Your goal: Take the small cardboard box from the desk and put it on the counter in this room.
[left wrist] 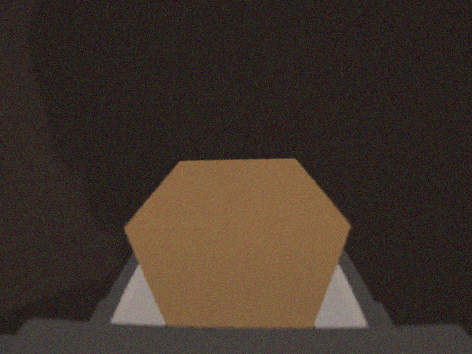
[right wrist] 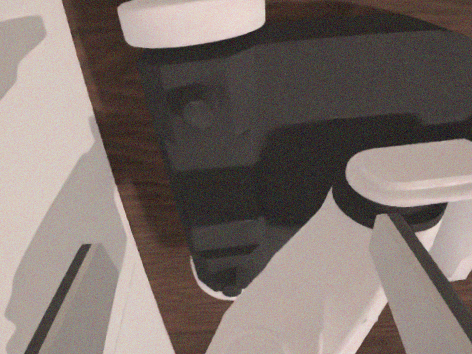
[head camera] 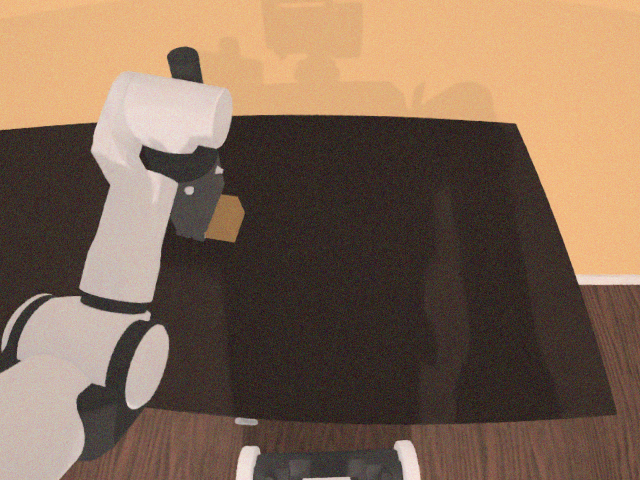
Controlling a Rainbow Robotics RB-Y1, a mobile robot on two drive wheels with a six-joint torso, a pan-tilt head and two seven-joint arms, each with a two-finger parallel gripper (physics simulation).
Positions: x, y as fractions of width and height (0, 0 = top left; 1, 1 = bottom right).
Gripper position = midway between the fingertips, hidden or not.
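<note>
Through the head camera I see my left gripper (head camera: 0.32, 0.46), along with a small cardboard box (head camera: 0.36, 0.45) and a counter (head camera: 0.61, 0.56). The left wrist view gives me the box (left wrist: 0.53, 0.69) again, and the counter (left wrist: 0.23, 0.30) with it. In the right wrist view there is my right gripper (right wrist: 0.51, 0.70), and the counter (right wrist: 0.14, 0.55) is visible there too, but the small cardboard box is out of frame in the right wrist view.
</note>
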